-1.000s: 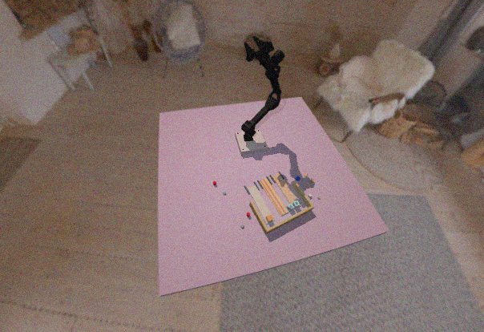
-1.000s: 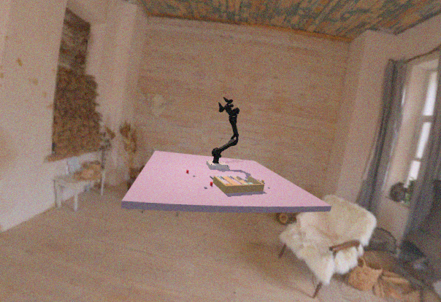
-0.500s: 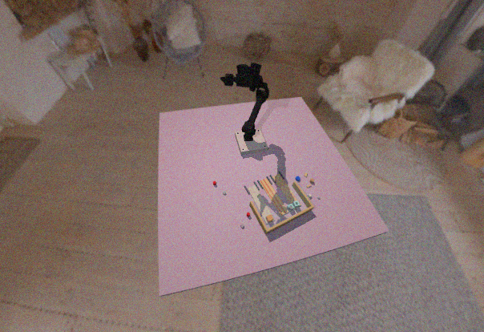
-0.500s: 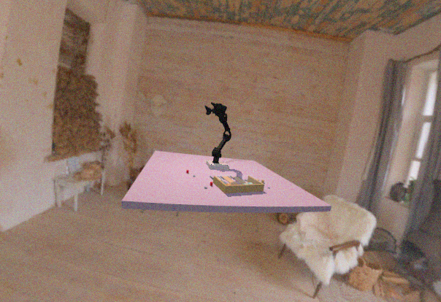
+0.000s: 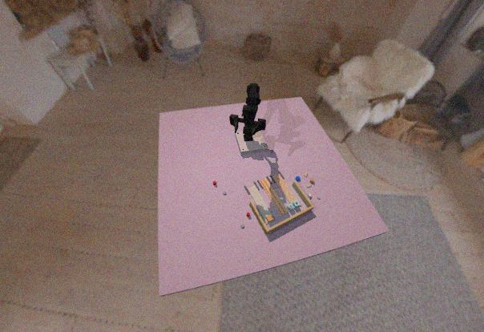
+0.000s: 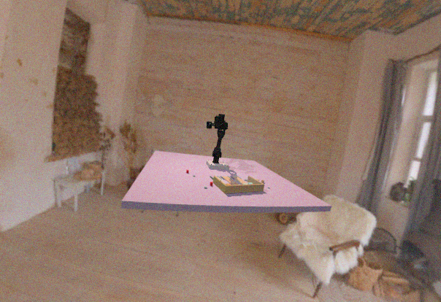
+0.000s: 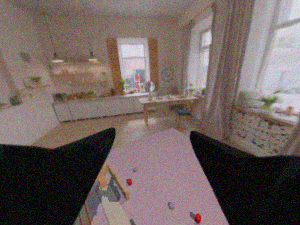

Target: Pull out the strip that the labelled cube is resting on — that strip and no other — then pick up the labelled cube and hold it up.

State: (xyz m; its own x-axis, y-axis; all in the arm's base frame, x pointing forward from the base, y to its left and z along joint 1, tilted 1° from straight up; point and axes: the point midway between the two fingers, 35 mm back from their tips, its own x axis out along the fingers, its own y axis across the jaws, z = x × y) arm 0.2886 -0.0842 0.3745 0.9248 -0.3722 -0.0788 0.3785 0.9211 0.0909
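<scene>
Right now my gripper tip is 40 mm short of the blue disc, 380 mm to the right of it and 410 mm above it.
</scene>
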